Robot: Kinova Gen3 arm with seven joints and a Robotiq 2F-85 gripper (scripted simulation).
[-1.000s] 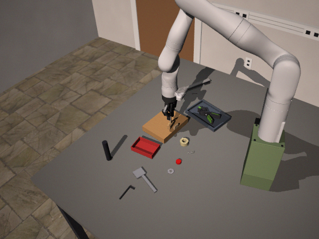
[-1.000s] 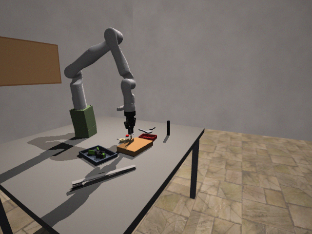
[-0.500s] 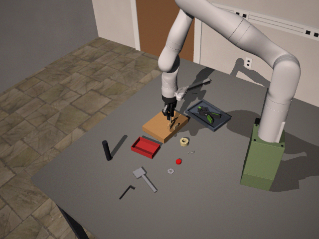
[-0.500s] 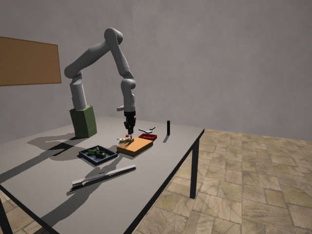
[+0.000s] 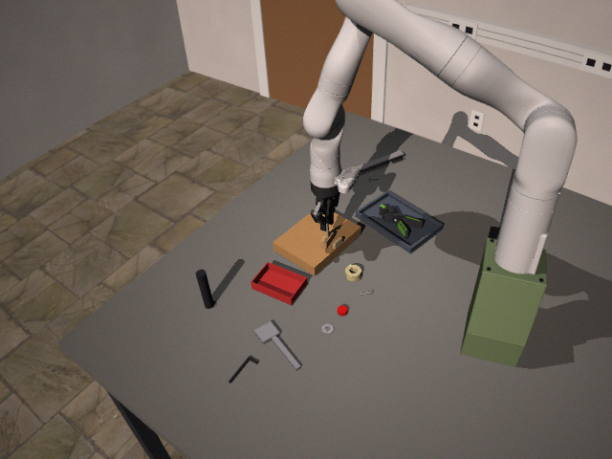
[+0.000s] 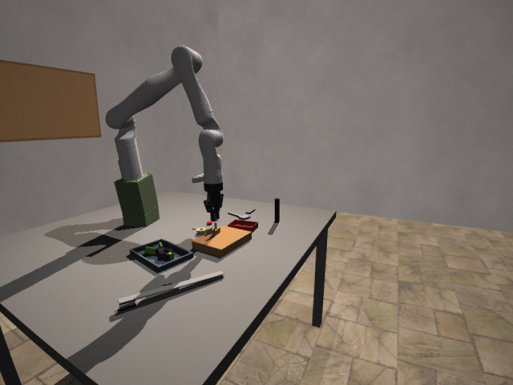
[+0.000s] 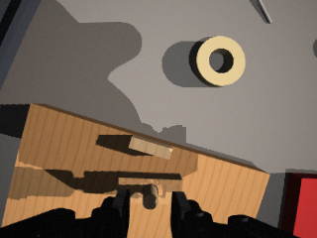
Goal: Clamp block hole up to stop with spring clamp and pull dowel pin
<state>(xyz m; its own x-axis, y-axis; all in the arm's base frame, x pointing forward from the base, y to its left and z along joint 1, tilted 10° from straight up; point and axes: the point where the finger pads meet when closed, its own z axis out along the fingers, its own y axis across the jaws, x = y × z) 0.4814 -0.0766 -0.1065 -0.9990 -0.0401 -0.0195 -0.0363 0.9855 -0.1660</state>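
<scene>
Now: the wooden dowel pin 5 cm below my hand. Also, from my hand: wooden block 7 cm below; then tape roll 10 cm below, 10 cm behind, 5 cm to the left; then wooden bench board 8 cm below, 4 cm ahead, 2 cm to the right.
</scene>
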